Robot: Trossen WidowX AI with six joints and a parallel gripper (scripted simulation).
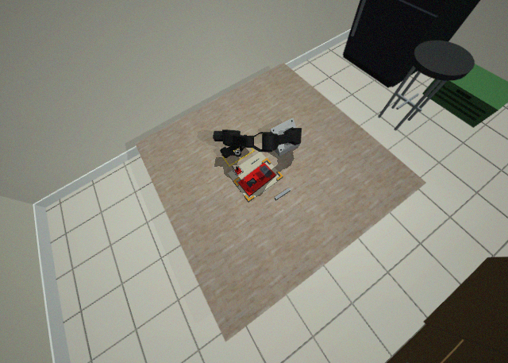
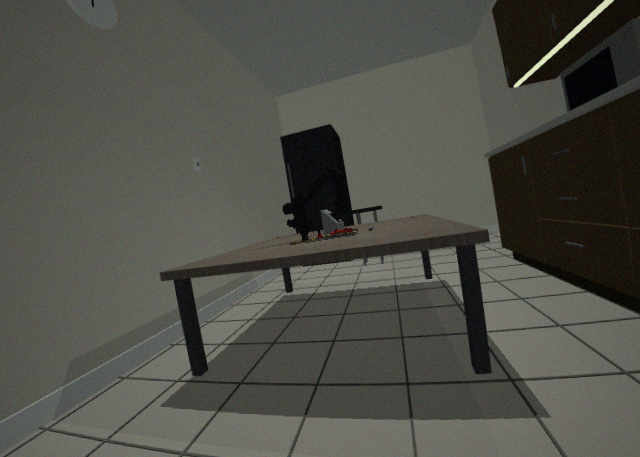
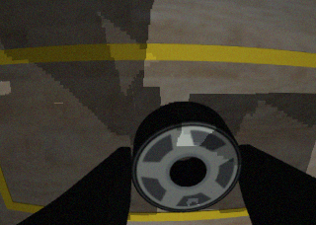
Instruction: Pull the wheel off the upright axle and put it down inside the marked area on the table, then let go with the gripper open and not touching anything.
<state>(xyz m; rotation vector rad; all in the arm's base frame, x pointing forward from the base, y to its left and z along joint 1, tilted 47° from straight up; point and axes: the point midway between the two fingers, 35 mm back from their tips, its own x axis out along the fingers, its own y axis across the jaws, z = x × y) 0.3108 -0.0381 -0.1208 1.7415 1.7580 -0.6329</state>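
My gripper tip is right at the small wheel. Also, from my gripper tip: small grey bar (370 mm to the left, 90 mm behind).
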